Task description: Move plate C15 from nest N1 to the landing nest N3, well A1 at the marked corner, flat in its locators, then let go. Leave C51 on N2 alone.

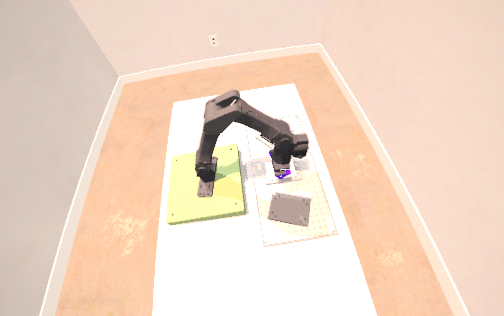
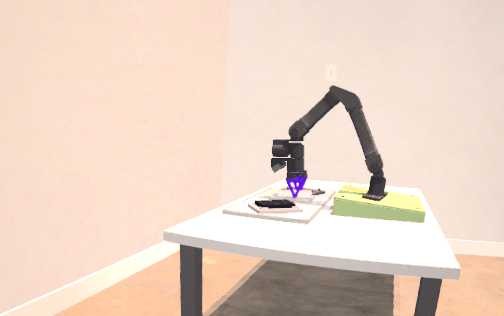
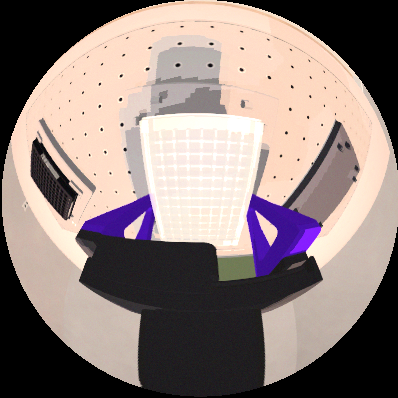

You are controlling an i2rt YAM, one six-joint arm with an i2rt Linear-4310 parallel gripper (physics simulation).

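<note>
My gripper [image 1: 278, 167] [image 2: 295, 192] [image 3: 200, 197], with purple fingers, is shut on the pale, gridded plate C15 [image 3: 200, 170], holding it by its two sides. The plate looks flat, low over a pale middle nest [image 2: 300, 199] [image 3: 265, 110]. I cannot tell whether it sits in the locators. A black plate, apparently C51 [image 2: 275, 204] [image 3: 52, 180], rests on another pale nest [image 2: 280, 209], apart from the gripper. A dark grey nest [image 1: 290, 209] [image 3: 330, 175] with corner posts holds no plate. The nest labels and the well A1 corner cannot be read.
The nests stand on a perforated board [image 1: 320, 220] [image 3: 295, 75] on the white table [image 1: 210, 270] [image 2: 380, 245]. The arm's base is fixed on a yellow-green block [image 1: 185, 200] [image 2: 375, 210] beside the board.
</note>
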